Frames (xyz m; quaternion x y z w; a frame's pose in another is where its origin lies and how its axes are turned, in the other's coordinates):
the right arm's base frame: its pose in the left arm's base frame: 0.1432 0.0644 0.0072 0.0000 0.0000 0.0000 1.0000
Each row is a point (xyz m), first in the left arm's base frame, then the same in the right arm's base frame.
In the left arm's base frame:
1: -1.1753 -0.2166 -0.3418
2: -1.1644 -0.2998 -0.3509
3: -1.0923 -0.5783 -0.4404
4: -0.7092 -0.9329 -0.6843
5: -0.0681 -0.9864 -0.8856
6: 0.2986 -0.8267 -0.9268
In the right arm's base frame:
1: -1.3185 -0.2810 -0.3490
2: -1.3076 -0.3642 -0.3581
3: -1.2355 -0.6427 -0.4476
4: -0.8524 -0.9973 -0.6915
5: -0.2113 -1.0508 -0.8928
6: 0.1554 -0.8911 -0.9340

